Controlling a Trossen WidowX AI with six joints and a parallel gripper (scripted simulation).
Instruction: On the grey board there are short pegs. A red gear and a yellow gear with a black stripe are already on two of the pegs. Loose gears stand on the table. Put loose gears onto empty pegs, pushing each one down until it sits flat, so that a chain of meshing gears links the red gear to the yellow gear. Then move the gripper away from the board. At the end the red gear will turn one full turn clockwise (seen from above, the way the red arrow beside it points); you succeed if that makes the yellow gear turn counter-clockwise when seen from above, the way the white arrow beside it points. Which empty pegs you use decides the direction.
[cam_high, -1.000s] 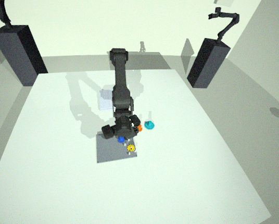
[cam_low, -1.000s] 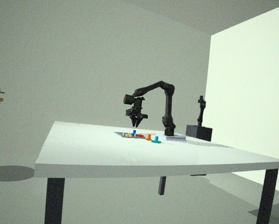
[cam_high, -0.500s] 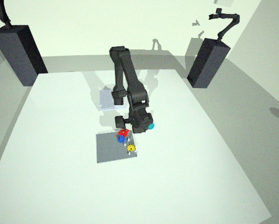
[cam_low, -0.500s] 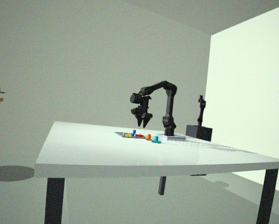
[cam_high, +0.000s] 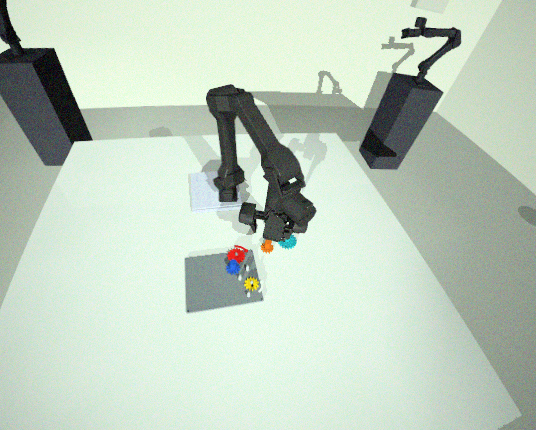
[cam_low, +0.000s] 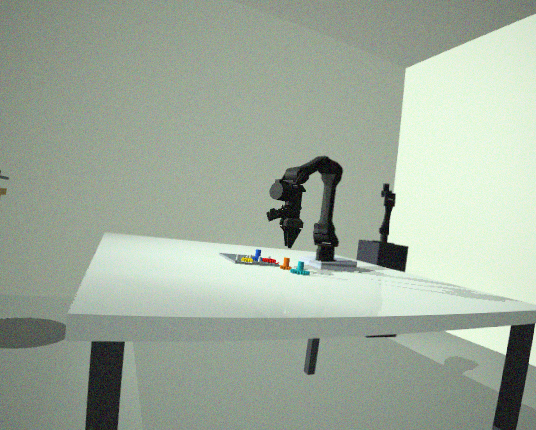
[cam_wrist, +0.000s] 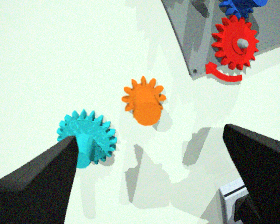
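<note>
The orange gear is 6 cm below my gripper tip. Round my gripper tip: blue gear 11 cm to the right, 7 cm ahead, 5 cm below; red gear 10 cm to the right, 6 cm below, 3 cm ahead; teal gear 7 cm to the left, 6 cm below, 3 cm behind.
</note>
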